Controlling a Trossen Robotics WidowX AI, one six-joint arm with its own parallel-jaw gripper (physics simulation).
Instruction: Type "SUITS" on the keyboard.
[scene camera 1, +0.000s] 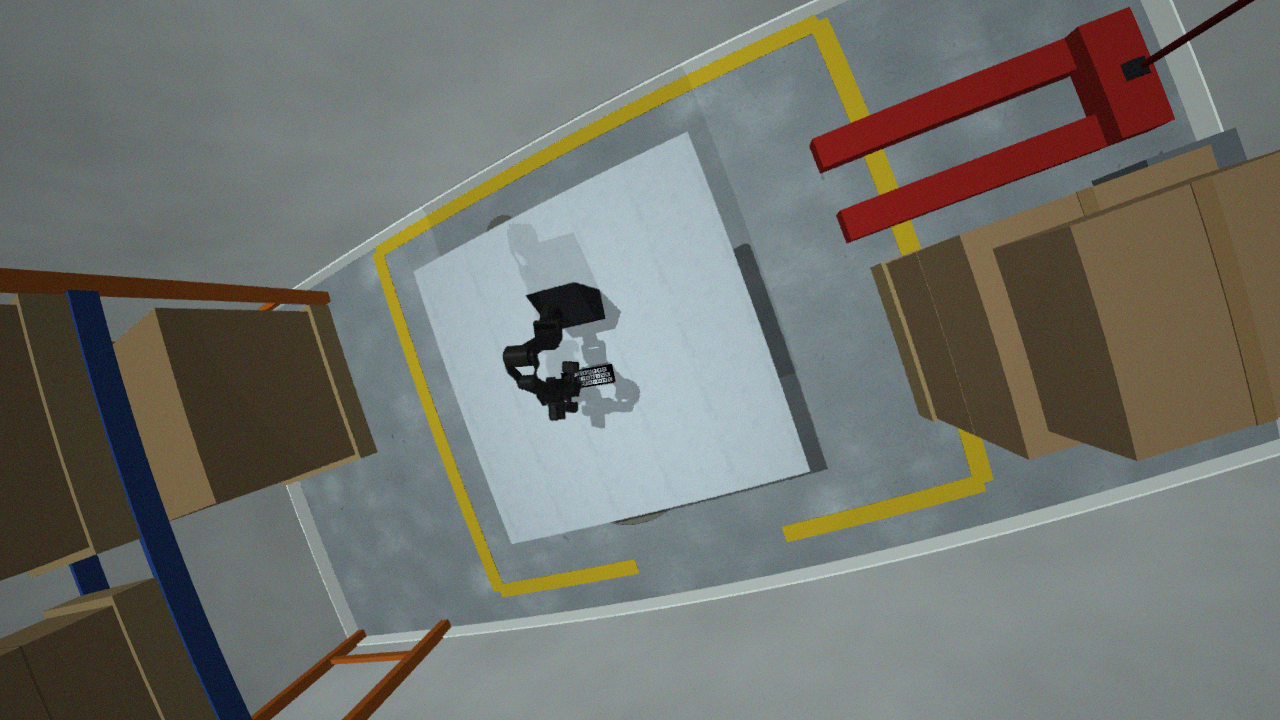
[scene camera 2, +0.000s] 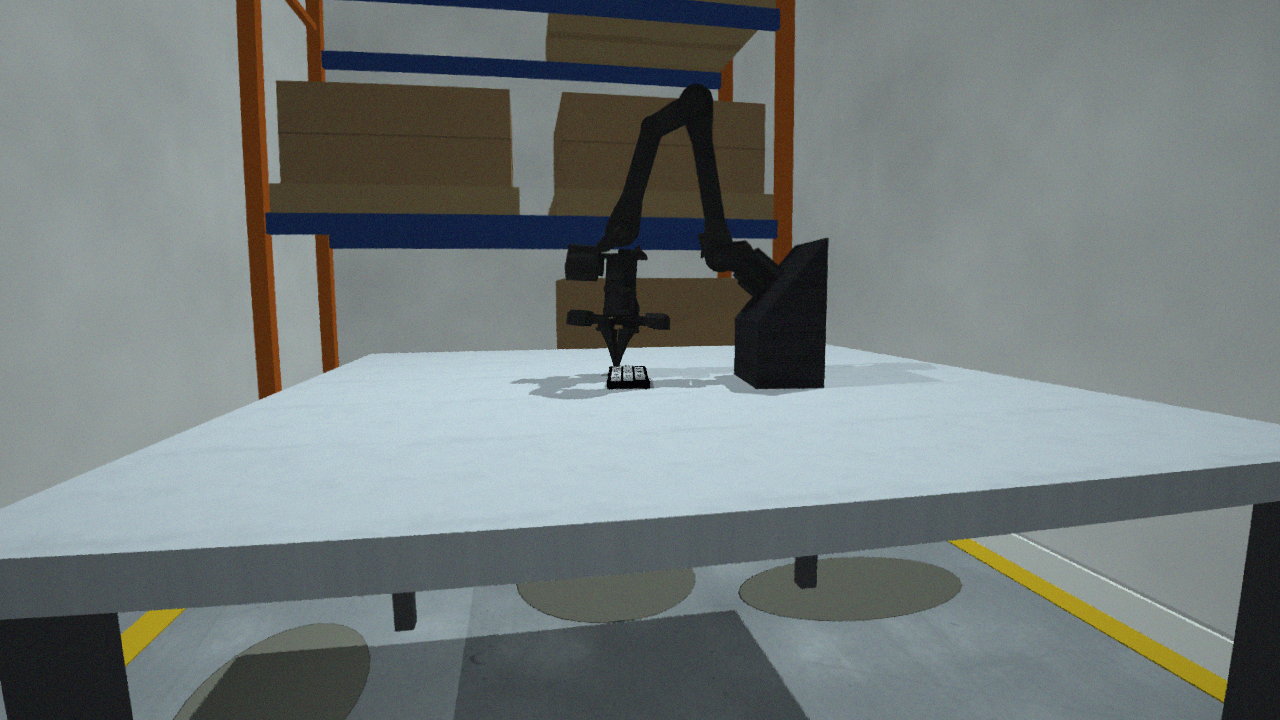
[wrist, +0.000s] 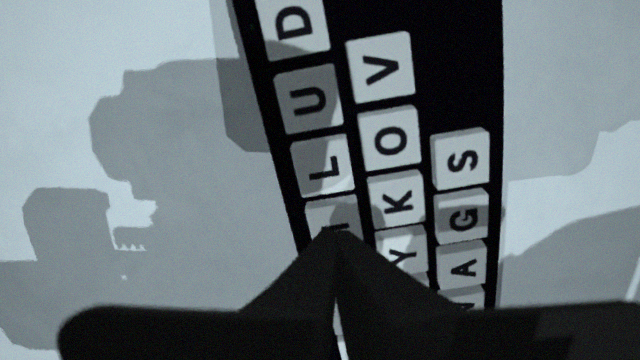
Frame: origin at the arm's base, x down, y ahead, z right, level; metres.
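Seen in the pictures: gripper, fingertip midpoint: (scene camera 1: 580, 384) (scene camera 2: 616, 366) (wrist: 333, 243); arm's base at its link origin: (scene camera 1: 550, 310) (scene camera 2: 769, 282).
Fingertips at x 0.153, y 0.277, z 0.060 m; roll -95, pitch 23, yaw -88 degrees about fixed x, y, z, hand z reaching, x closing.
Pixels of each thing's middle, then the offset from my fingertips to it. Level surfaces: height alone.
- small black keyboard at the middle of its body: (wrist: 402, 274) (scene camera 2: 627, 375) (scene camera 1: 587, 377) dy -0.016, dx +0.013, dz -0.031 m
- U key at the middle of its body: (wrist: 309, 99) dy -0.009, dx +0.007, dz +0.043 m
- L key at the middle of its body: (wrist: 323, 166) dy -0.005, dx +0.007, dz +0.023 m
- S key at the middle of its body: (wrist: 460, 159) dy -0.045, dx +0.007, dz +0.011 m
- I key at the middle of its body: (wrist: 335, 223) dy -0.002, dx +0.007, dz +0.003 m
- white table at its surface level: dx +0.022 m
A small black keyboard (scene camera 1: 611, 373) (scene camera 2: 628, 385) (wrist: 450, 60) with white letter keys lies on the table. In the wrist view the U key (wrist: 307, 100) and the L key (wrist: 324, 167) lie beyond the fingertips in the left row, the S key (wrist: 461, 159) is in the right row, and the I key (wrist: 325, 210) is partly covered by the fingertips. The T key cannot be made out. My gripper (scene camera 2: 616, 363) (wrist: 333, 243) is shut and empty, pointing down at the I key, at or very near its surface. The fingers hide the keys nearer the wrist.
The arm's black base (scene camera 1: 572, 304) (scene camera 2: 778, 331) stands on the white table (scene camera 1: 698, 358) (scene camera 2: 447, 447) near the keyboard. Beyond the table are a rack (scene camera 2: 255, 179) with cardboard boxes (scene camera 2: 393, 134), a red pallet jack (scene camera 1: 966, 89) and more cardboard boxes (scene camera 1: 1154, 331).
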